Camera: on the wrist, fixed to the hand. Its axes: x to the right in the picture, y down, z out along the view.
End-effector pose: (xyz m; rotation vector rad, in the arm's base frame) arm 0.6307 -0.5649 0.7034 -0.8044 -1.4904 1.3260
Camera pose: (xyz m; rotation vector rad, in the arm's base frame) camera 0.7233 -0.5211 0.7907 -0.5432 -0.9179 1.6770
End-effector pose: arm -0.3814 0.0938 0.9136 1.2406 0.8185 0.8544
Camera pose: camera -0.4468 0.1530 0.8119 1.7880 1.1273 0.7745
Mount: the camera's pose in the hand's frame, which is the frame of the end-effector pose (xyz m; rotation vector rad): 0.0289 -0.0871 -0.0985 0.5927 0.0816 0.1066
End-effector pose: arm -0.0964 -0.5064 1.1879 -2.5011 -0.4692 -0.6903
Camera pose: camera -0.1489 -0.4837 1.3098 -1.9183 -0.4307 -0.5150
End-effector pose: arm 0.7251 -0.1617 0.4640 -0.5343 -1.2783 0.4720
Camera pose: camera 0.8306 -0.2238 0.5199 -0.1182 -0.9705 0.8713
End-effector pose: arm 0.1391 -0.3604 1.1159 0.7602 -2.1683 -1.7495
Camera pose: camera 0.1852 -0.4700 1.0528 0.7987 -2.6355 -0.9985
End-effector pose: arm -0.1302 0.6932 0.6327 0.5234 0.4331 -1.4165
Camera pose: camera -0.2111 0.7205 0.5286 1.0688 0.0366 -1.4161
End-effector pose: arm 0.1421 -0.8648 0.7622 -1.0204 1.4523 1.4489
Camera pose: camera 0.2139 -0.9637 0.7057 -0.6394 1.8644 0.9521
